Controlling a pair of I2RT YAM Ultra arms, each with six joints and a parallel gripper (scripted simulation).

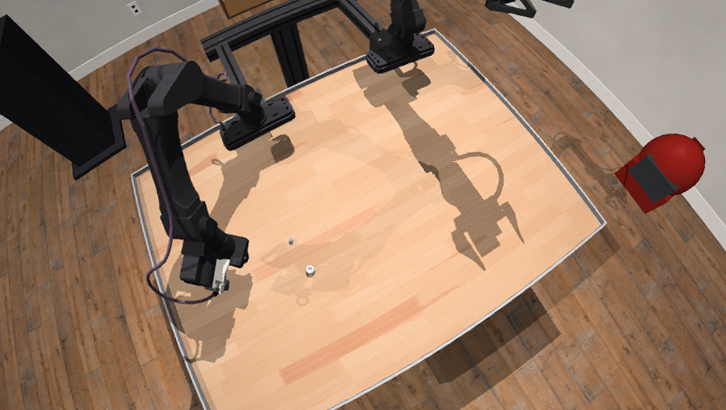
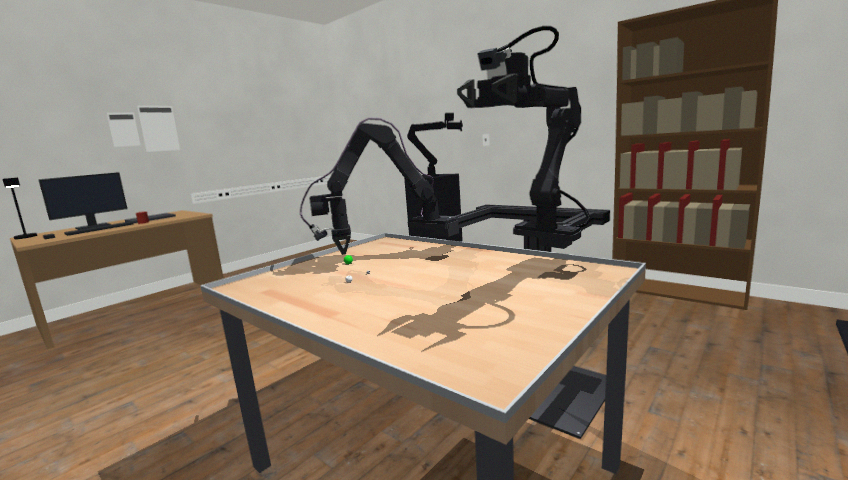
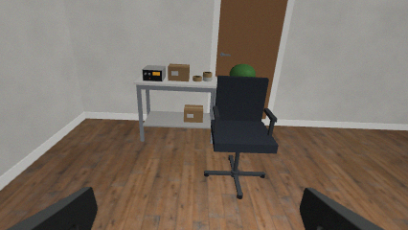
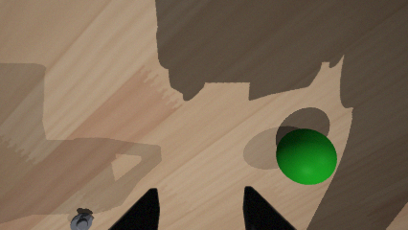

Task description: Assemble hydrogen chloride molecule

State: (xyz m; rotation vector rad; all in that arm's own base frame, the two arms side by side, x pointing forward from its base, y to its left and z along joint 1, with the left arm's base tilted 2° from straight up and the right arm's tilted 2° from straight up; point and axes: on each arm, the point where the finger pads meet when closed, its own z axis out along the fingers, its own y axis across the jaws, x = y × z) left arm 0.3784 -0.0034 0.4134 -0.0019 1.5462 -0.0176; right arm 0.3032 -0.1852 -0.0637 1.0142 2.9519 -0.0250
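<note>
Right now the white ball is 140 mm to the left of my right hand, 100 mm ahead of it and 60 mm below it. Also, from my right hand: grey peg: 130 mm to the left, 60 mm below, 10 mm ahead; green ball: 50 mm below, 50 mm behind, 40 mm to the right.
</note>
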